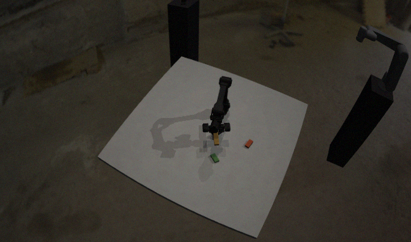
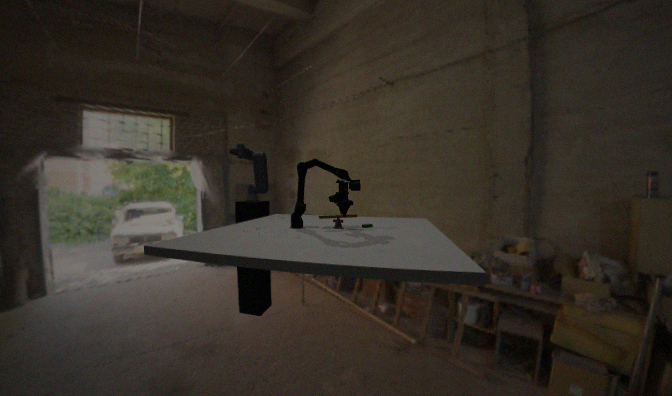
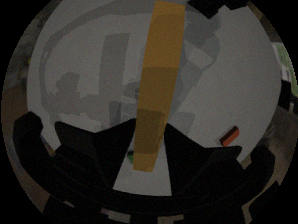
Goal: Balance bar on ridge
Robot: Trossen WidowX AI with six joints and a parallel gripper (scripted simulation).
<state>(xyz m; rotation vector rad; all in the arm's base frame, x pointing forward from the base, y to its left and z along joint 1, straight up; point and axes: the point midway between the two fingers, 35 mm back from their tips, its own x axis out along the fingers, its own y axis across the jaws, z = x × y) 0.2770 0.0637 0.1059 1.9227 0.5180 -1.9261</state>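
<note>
My gripper tip is 30 mm past the bar and 20 mm to the left of it. From my gripper tip the other things lie so: green block (140 mm ahead, 70 mm to the left, 60 mm below); orange-red block (240 mm to the left, 80 mm behind, 60 mm below).
</note>
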